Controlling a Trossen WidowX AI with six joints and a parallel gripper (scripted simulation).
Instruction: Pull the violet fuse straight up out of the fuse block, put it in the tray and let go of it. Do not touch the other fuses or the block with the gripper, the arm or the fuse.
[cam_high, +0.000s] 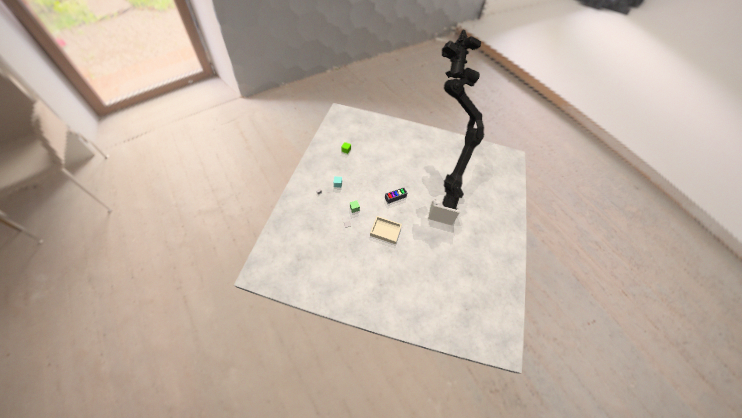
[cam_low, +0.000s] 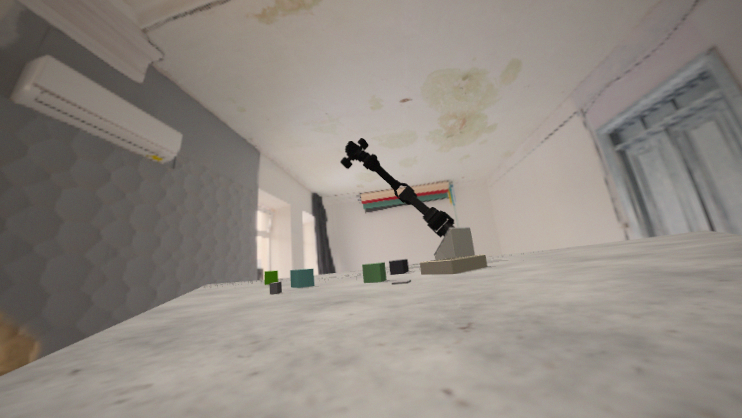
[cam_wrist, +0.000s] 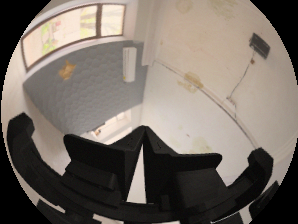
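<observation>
Now: gripper tip 67 cm above the violet fuse, 48 cm to the right of it and 14 cm short of it. Also, from my gripper tip: bright green cube (68 cm below, 47 cm ahead, 23 cm to the left); then beige tray (69 cm below, 68 cm to the left, 13 cm ahead); then teal cube (68 cm below, 48 cm to the left, 44 cm ahead).
</observation>
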